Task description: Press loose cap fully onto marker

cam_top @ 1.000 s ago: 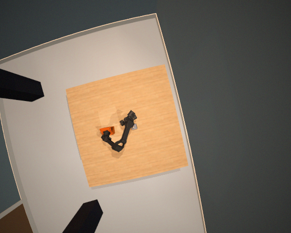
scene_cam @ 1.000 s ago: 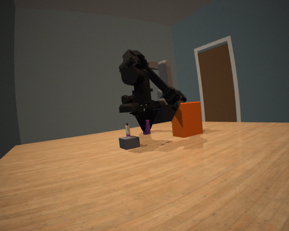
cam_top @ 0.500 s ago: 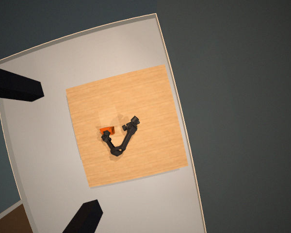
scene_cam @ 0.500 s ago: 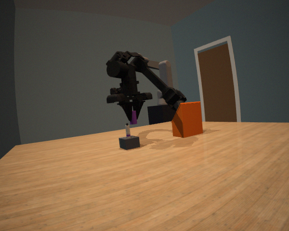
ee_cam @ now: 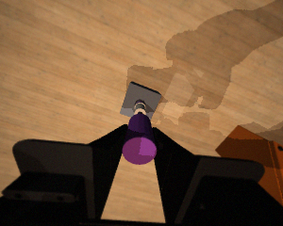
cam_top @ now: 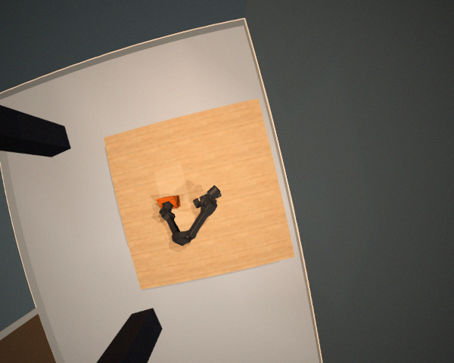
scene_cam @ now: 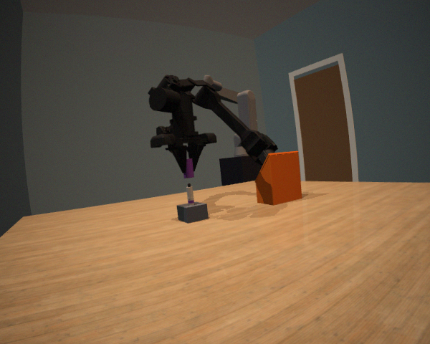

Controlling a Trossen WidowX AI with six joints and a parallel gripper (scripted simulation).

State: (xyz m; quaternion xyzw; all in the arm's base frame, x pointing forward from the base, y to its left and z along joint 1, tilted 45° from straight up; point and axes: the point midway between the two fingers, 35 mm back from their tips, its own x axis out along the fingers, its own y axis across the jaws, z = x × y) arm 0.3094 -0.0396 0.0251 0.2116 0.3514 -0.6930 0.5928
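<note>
My gripper tip is now 11 cm above the dark grey holder block. Round my gripper tip: purple cap (1 cm above).
</note>
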